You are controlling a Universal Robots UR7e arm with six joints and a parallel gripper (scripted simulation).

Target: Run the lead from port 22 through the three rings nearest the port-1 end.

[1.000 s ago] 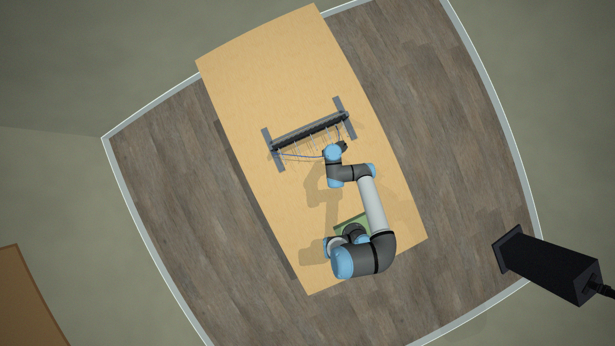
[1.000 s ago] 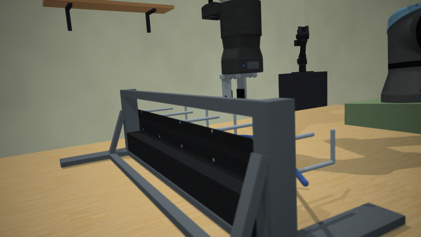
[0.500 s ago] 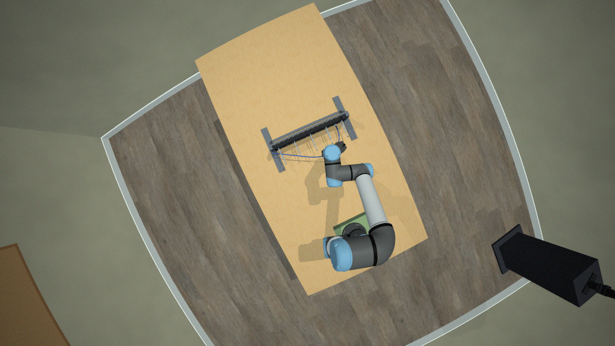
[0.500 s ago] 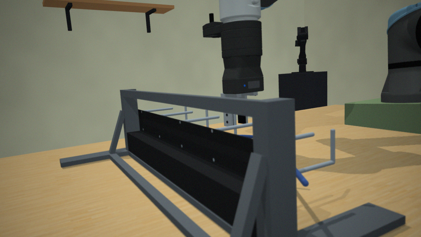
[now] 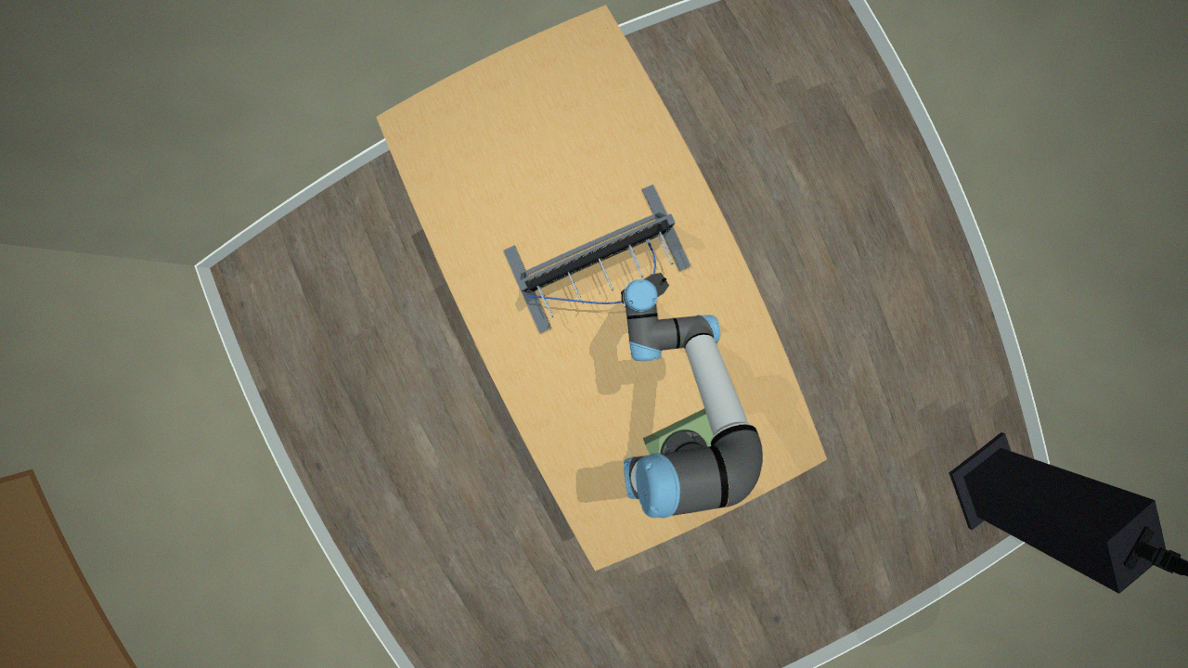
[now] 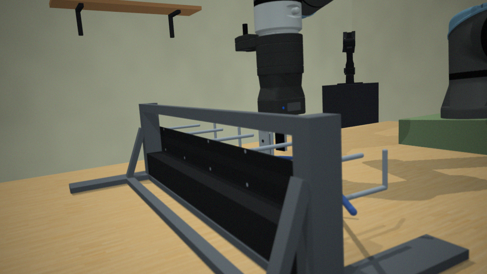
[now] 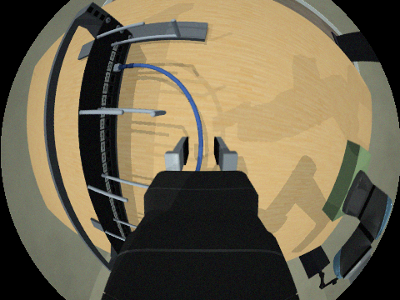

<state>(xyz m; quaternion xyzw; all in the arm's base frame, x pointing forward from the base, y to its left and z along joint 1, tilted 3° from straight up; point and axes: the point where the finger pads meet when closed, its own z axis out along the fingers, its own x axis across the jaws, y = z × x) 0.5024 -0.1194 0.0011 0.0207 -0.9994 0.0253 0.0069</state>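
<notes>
Now: the grey rack 17 cm ahead of my hand and 5 cm to the left of it.
</notes>
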